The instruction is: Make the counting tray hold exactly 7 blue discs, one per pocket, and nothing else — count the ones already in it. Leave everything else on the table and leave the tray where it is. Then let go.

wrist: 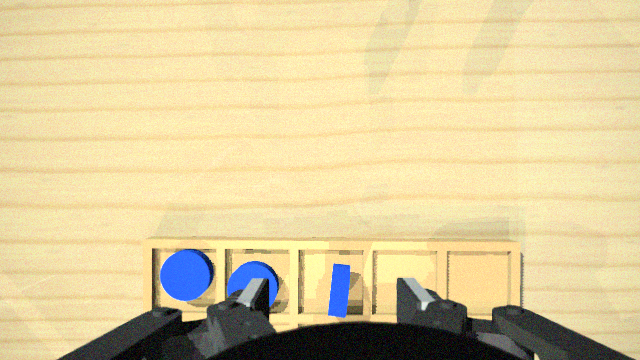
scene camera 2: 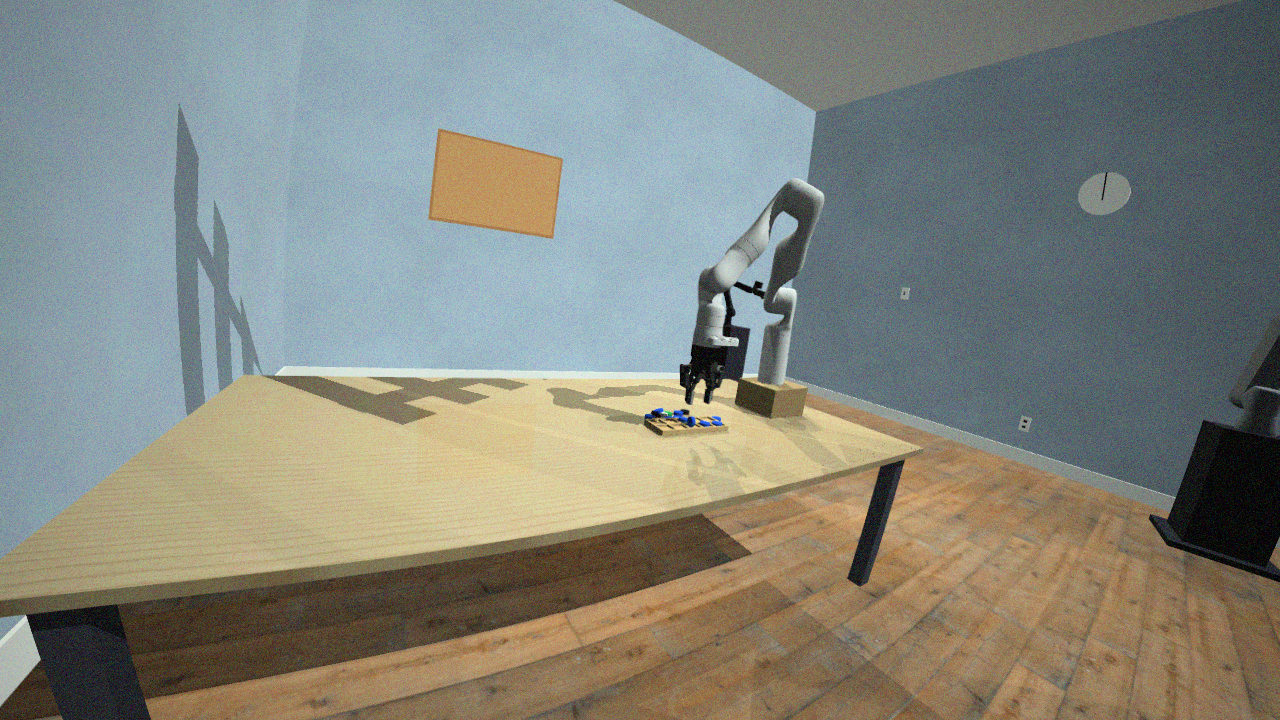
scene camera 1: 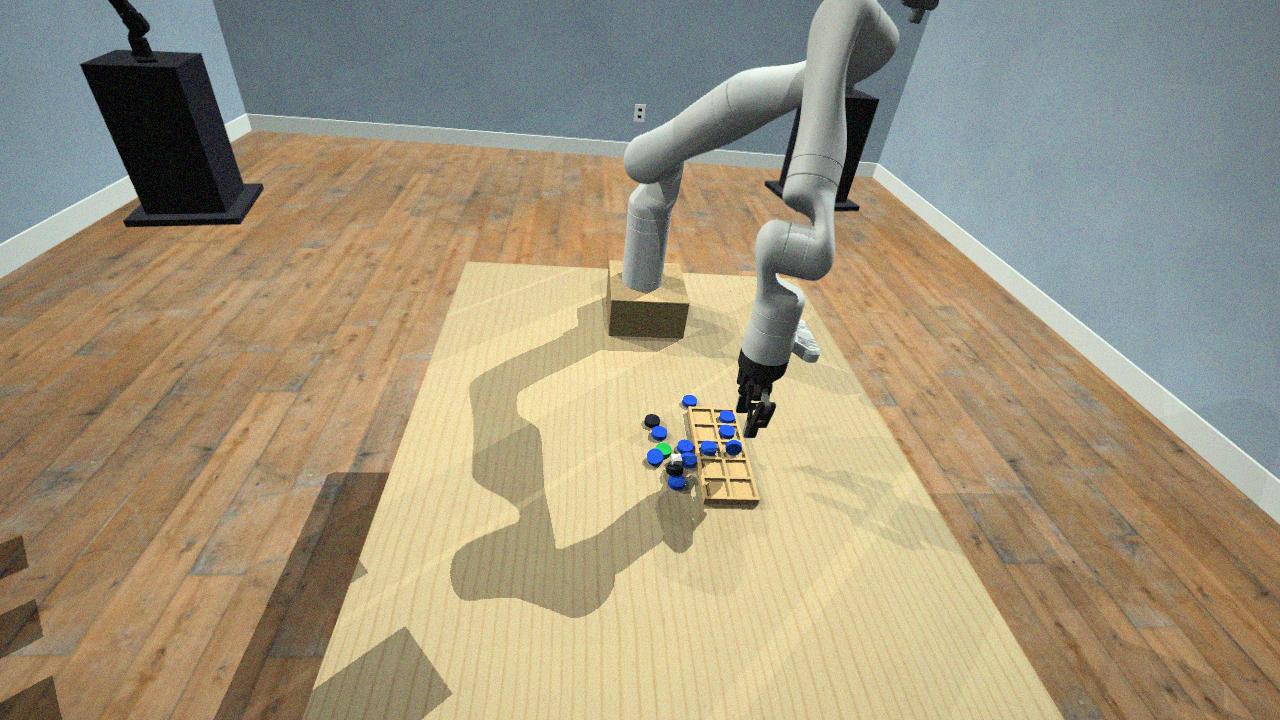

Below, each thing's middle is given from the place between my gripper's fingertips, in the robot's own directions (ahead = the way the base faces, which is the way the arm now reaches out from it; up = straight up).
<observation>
The wooden counting tray [scene camera 1: 724, 479] lies 1 cm behind my hand, 3 cm to the right of it and 7 cm below it.
</observation>
